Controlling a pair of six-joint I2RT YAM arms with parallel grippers.
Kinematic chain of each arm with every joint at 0, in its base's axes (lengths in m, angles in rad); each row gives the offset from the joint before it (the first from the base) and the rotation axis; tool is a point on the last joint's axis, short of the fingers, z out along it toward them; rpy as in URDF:
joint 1: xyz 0 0 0.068 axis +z
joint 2: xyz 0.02 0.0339 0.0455 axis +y
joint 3: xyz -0.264 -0.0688 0 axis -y
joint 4: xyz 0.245 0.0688 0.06 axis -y
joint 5: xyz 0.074 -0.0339 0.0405 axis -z
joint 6: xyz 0.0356 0 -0.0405 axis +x
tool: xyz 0 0 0 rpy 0 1.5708 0
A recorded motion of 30 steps. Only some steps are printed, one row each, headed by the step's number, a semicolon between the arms.
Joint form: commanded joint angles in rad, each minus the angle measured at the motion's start. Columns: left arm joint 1, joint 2, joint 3, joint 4, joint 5, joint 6; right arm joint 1, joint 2, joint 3, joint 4, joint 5, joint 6.
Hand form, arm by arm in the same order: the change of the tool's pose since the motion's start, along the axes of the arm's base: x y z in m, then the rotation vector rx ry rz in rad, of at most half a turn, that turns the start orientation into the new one. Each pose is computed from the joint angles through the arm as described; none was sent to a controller.
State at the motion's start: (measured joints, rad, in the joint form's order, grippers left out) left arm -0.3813 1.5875 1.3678 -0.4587 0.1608 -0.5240; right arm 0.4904 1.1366 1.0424 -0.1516 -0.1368 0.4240
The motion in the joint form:
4: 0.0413 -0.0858 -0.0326 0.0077 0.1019 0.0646; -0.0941 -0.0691 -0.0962 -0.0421 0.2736 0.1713
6: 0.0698 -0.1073 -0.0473 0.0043 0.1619 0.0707; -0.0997 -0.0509 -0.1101 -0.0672 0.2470 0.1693
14: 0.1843 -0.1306 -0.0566 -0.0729 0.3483 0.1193; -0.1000 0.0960 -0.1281 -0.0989 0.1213 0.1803
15: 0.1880 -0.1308 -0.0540 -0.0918 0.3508 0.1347; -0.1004 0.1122 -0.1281 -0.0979 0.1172 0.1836
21: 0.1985 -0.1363 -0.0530 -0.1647 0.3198 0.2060; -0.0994 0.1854 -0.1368 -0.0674 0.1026 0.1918
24: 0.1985 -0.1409 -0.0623 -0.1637 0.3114 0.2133; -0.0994 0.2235 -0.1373 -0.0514 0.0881 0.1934
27: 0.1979 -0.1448 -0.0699 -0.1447 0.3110 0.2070; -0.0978 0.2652 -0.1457 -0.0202 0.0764 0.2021
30: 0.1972 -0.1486 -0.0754 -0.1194 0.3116 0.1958; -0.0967 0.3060 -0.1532 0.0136 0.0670 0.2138
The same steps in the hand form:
4: -0.0144 0.0172 0.0185 -0.0366 -0.0657 -0.0781; -0.0013 -0.0380 -0.0223 0.0517 0.1007 -0.4039
6: -0.0175 0.0262 0.0205 -0.0675 -0.0617 -0.1009; 0.0017 -0.0372 -0.0340 0.0241 0.1530 -0.3860
14: -0.0201 0.0596 0.0196 -0.1356 -0.0018 -0.1580; 0.0242 -0.0232 -0.0793 -0.0365 0.3544 -0.2821
15: -0.0210 0.0609 0.0190 -0.1258 0.0062 -0.1642; 0.0268 -0.0221 -0.0834 -0.0402 0.3701 -0.2810
21: -0.0258 0.0662 0.0149 -0.0552 0.0318 -0.1706; 0.0380 -0.0166 -0.1030 -0.0549 0.4221 -0.2731
24: -0.0270 0.0667 0.0132 -0.0448 0.0311 -0.1689; 0.0437 -0.0137 -0.1122 -0.0599 0.4464 -0.2621
27: -0.0269 0.0665 0.0133 -0.0498 0.0190 -0.1657; 0.0494 -0.0104 -0.1240 -0.0588 0.4701 -0.2550
30: -0.0262 0.0661 0.0146 -0.0595 0.0012 -0.1606; 0.0548 -0.0074 -0.1353 -0.0538 0.4907 -0.2518

